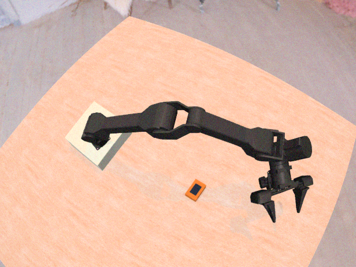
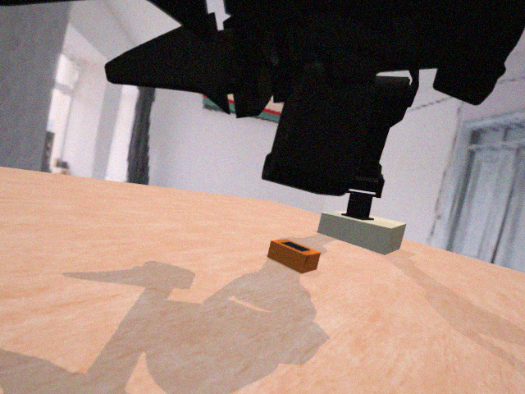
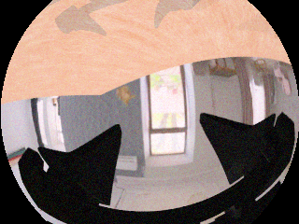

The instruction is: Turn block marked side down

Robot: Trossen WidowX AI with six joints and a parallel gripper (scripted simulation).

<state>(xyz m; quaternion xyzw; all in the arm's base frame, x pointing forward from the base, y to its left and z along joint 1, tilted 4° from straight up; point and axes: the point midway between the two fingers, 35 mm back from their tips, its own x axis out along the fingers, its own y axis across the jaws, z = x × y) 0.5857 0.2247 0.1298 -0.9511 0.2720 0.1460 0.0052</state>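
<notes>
My gripper tip is 28 cm past the orange block, 9 cm to the left of it and 13 cm above it.
</notes>
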